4 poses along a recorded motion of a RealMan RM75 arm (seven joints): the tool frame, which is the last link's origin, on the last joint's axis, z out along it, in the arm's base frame.
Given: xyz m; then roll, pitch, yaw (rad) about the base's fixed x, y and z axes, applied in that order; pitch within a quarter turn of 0, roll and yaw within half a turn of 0.
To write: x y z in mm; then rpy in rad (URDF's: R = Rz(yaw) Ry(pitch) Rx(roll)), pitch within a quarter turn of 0, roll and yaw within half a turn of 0. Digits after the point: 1 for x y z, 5 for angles.
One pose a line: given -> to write
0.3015 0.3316 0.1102 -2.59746 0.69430 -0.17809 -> 301.5 331.6 110.2 -2.59746 0.69430 -0.17809
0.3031 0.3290 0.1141 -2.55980 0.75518 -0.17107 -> 303.1 329.0 114.1 -2.55980 0.75518 -0.17107
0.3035 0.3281 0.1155 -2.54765 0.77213 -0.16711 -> 303.5 328.1 115.5 -2.54765 0.77213 -0.16711
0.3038 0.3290 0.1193 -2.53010 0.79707 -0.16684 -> 303.8 329.0 119.3 -2.53010 0.79707 -0.16684
